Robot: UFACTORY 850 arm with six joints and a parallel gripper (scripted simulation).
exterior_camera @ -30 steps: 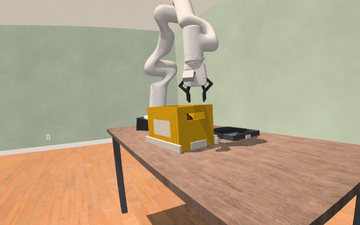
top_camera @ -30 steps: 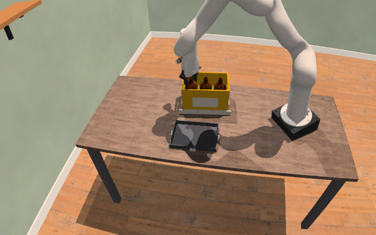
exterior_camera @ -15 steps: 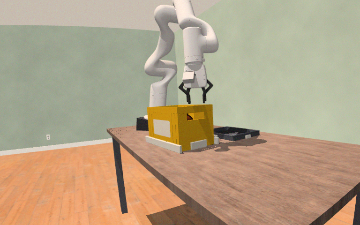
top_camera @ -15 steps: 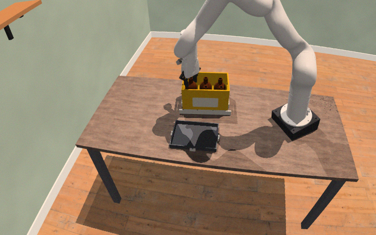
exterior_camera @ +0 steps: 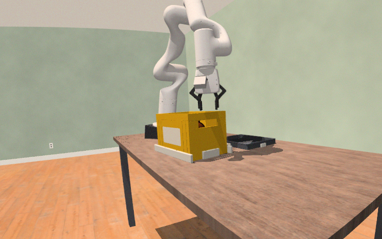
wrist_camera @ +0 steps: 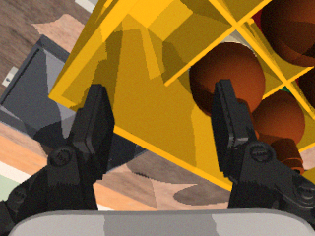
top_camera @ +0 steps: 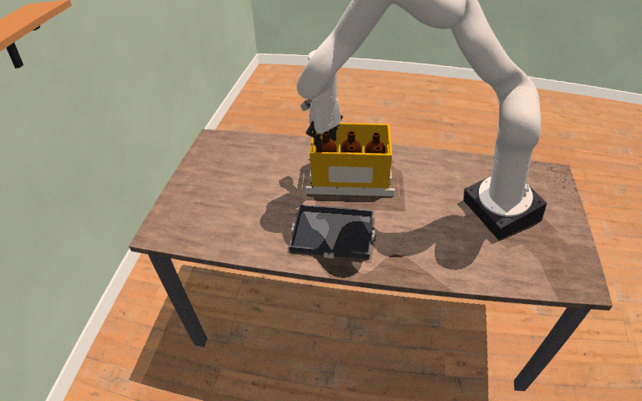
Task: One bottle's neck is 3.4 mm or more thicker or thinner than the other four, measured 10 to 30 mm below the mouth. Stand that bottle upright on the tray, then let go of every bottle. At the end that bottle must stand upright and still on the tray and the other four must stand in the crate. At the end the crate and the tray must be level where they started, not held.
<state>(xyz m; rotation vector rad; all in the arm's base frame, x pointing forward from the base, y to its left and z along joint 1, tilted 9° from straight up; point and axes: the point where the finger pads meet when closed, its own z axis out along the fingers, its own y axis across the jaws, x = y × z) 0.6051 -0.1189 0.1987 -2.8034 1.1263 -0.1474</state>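
Now: the yellow crate 120 mm below my hand, 90 mm behind it and 50 mm to the right of it. Also, from my hand: dark tray: 240 mm to the left, 190 mm below, 40 mm behind.
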